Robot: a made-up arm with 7 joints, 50 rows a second.
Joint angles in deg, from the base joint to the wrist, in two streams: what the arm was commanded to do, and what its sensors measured. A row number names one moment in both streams.
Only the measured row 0 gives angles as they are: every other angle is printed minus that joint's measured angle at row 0.
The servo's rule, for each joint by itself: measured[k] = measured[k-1] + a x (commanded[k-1-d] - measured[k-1]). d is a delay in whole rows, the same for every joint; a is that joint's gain. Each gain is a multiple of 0.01, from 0.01 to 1. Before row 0 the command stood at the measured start. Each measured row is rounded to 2 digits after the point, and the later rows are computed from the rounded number. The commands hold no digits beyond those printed.
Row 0, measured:
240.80 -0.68 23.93 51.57 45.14 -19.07 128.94
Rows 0 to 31, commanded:
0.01 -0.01 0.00 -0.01 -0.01 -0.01 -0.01
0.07 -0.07 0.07 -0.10 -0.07 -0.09 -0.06
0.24 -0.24 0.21 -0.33 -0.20 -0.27 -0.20
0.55 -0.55 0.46 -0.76 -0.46 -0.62 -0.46
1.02 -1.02 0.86 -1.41 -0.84 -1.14 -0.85
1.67 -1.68 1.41 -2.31 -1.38 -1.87 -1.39
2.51 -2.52 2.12 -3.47 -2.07 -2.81 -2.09
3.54 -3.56 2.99 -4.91 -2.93 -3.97 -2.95
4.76 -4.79 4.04 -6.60 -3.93 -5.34 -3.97
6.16 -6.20 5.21 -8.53 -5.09 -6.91 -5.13
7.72 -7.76 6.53 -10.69 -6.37 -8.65 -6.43
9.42 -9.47 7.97 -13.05 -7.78 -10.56 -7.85
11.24 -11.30 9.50 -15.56 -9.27 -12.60 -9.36
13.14 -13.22 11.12 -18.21 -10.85 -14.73 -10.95
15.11 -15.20 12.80 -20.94 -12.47 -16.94 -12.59
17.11 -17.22 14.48 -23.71 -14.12 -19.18 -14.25
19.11 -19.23 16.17 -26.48 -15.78 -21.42 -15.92
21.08 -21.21 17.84 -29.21 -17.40 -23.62 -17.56
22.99 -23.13 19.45 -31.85 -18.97 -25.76 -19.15
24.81 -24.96 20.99 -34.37 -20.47 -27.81 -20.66
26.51 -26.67 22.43 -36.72 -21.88 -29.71 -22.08
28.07 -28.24 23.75 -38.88 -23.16 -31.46 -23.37
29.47 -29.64 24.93 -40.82 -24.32 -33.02 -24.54
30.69 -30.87 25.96 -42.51 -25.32 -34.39 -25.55
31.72 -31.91 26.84 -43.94 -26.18 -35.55 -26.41
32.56 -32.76 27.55 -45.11 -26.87 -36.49 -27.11
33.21 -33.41 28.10 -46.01 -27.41 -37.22 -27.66
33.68 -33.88 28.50 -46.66 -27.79 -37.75 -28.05
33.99 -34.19 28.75 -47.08 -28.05 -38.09 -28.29
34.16 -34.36 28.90 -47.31 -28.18 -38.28 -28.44
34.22 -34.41 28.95 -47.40 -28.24 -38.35 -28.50
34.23 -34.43 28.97 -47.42 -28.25 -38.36 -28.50
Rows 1 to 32, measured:
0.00 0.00 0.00 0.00 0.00 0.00 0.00
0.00 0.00 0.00 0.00 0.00 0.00 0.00
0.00 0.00 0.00 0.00 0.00 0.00 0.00
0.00 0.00 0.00 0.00 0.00 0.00 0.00
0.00 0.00 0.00 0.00 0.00 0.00 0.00
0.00 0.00 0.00 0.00 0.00 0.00 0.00
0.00 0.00 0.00 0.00 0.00 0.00 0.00
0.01 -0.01 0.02 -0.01 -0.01 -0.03 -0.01
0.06 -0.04 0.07 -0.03 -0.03 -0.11 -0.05
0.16 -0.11 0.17 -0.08 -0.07 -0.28 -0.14
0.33 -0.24 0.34 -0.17 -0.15 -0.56 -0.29
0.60 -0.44 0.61 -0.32 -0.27 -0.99 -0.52
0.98 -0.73 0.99 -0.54 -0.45 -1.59 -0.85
1.49 -1.13 1.49 -0.85 -0.70 -2.38 -1.29
2.14 -1.64 2.13 -1.25 -1.02 -3.36 -1.85
2.94 -2.28 2.90 -1.76 -1.43 -4.53 -2.54
3.90 -3.05 3.81 -2.39 -1.92 -5.89 -3.36
5.00 -3.95 4.85 -3.14 -2.51 -7.43 -4.30
6.25 -4.98 6.01 -4.01 -3.19 -9.14 -5.36
7.63 -6.13 7.29 -5.00 -3.96 -10.98 -6.53
9.13 -7.40 8.67 -6.12 -4.81 -12.95 -7.80
10.73 -8.77 10.12 -7.35 -5.74 -15.01 -9.15
12.41 -10.23 11.63 -8.69 -6.74 -17.13 -10.57
14.14 -11.77 13.18 -10.13 -7.81 -19.27 -12.04
15.91 -13.36 14.75 -11.65 -8.93 -21.41 -13.53
17.69 -14.98 16.31 -13.24 -10.08 -23.52 -15.03
19.45 -16.62 17.84 -14.88 -11.26 -25.56 -16.51
21.17 -18.25 19.32 -16.56 -12.45 -27.51 -17.95
22.83 -19.84 20.72 -18.26 -13.64 -29.33 -19.33
24.40 -21.38 22.03 -19.96 -14.81 -31.00 -20.64
25.86 -22.85 23.23 -21.64 -15.95 -32.50 -21.85
27.20 -24.24 24.31 -23.28 -17.04 -33.82 -22.95
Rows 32 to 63, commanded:
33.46 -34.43 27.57 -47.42 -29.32 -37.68 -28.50
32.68 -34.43 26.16 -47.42 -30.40 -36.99 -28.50
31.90 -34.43 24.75 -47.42 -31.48 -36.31 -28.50
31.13 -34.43 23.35 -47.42 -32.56 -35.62 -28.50
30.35 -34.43 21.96 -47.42 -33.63 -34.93 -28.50
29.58 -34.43 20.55 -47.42 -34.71 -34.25 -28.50
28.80 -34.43 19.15 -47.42 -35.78 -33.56 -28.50
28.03 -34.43 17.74 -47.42 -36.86 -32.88 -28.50
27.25 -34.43 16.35 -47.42 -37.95 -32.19 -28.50
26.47 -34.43 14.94 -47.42 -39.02 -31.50 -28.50
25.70 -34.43 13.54 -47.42 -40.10 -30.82 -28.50
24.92 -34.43 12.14 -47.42 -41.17 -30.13 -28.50
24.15 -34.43 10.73 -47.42 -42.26 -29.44 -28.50
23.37 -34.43 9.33 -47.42 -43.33 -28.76 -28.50
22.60 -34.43 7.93 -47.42 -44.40 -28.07 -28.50
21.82 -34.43 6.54 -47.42 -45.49 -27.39 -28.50
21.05 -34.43 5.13 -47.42 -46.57 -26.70 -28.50
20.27 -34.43 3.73 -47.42 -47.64 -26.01 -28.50
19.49 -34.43 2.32 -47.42 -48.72 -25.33 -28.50
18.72 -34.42 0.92 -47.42 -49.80 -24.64 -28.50
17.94 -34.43 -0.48 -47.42 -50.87 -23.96 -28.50
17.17 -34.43 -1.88 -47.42 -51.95 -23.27 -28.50
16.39 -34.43 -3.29 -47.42 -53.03 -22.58 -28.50
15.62 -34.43 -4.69 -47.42 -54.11 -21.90 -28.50
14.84 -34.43 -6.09 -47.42 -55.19 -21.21 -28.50
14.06 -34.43 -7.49 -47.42 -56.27 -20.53 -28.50
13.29 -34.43 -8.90 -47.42 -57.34 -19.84 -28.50
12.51 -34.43 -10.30 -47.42 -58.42 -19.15 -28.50
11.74 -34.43 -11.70 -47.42 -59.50 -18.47 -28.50
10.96 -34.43 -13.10 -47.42 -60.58 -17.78 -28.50
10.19 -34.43 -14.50 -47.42 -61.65 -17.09 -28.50
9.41 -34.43 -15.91 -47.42 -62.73 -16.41 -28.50
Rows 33 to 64, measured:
28.40 -25.52 25.26 -24.87 -18.08 -34.94 -23.94
29.46 -26.69 26.07 -26.40 -19.05 -35.87 -24.80
30.37 -27.74 26.74 -27.85 -19.95 -36.60 -25.53
31.13 -28.67 27.28 -29.21 -20.77 -37.15 -26.14
31.75 -29.47 27.70 -30.48 -21.52 -37.55 -26.64
32.25 -30.16 28.02 -31.67 -22.19 -37.82 -27.03
32.49 -30.76 27.91 -32.77 -22.90 -37.77 -27.34
32.53 -31.27 27.47 -33.80 -23.65 -37.51 -27.58
32.40 -31.71 26.79 -34.75 -24.43 -37.11 -27.77
32.15 -32.09 25.93 -35.64 -25.24 -36.62 -27.92
31.79 -32.42 24.94 -36.46 -26.08 -36.06 -28.04
31.35 -32.70 23.84 -37.23 -26.94 -35.46 -28.14
30.84 -32.94 22.67 -37.94 -27.82 -34.83 -28.22
30.28 -33.15 21.44 -38.60 -28.72 -34.19 -28.28
29.67 -33.33 20.17 -39.22 -29.64 -33.53 -28.33
29.03 -33.48 18.86 -39.79 -30.58 -32.86 -28.37
28.36 -33.61 17.53 -40.32 -31.53 -32.19 -28.40
27.67 -33.72 16.18 -40.82 -32.49 -31.51 -28.42
26.97 -33.82 14.82 -41.28 -33.47 -30.83 -28.44
26.25 -33.91 13.45 -41.71 -34.46 -30.15 -28.45
25.52 -33.98 12.07 -42.11 -35.45 -29.46 -28.46
24.78 -34.04 10.69 -42.48 -36.45 -28.78 -28.47
24.03 -34.09 9.30 -42.83 -37.46 -28.09 -28.48
23.28 -34.14 7.91 -43.15 -38.48 -27.40 -28.48
22.52 -34.18 6.51 -43.45 -39.50 -26.72 -28.48
21.76 -34.21 5.11 -43.73 -40.53 -26.03 -28.48
21.00 -34.24 3.71 -43.99 -41.56 -25.35 -28.48
20.23 -34.27 2.31 -44.23 -42.60 -24.66 -28.48
19.46 -34.29 0.91 -44.45 -43.64 -23.97 -28.48
18.69 -34.31 -0.49 -44.66 -44.69 -23.29 -28.48
17.92 -34.33 -1.89 -44.85 -45.74 -22.60 -28.48
17.15 -34.34 -3.29 -45.03 -46.79 -21.92 -28.48

